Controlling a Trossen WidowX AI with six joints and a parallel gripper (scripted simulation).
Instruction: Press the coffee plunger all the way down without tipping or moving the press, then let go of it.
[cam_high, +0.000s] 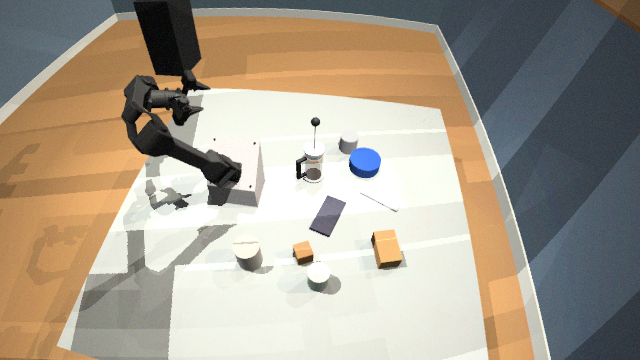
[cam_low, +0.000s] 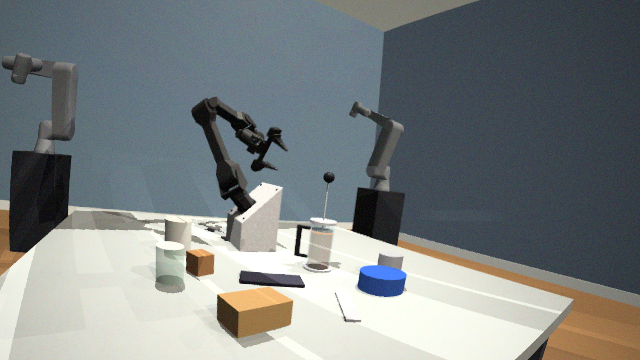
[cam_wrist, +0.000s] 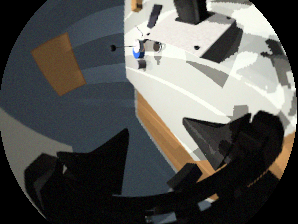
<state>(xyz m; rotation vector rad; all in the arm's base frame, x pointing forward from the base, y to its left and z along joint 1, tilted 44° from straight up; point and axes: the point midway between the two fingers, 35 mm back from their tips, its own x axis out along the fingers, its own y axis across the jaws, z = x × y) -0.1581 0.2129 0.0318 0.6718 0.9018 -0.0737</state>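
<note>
My gripper tip is now 36 cm short of the coffee press, 1 cm to the left of it and 17 cm above it. Round my gripper tip: blue disc (56 cm ahead, 8 cm to the left, 28 cm below); then dark tablet (46 cm ahead, 17 cm to the right, 29 cm below); then grey strip (63 cm ahead, 7 cm to the right, 30 cm below).
</note>
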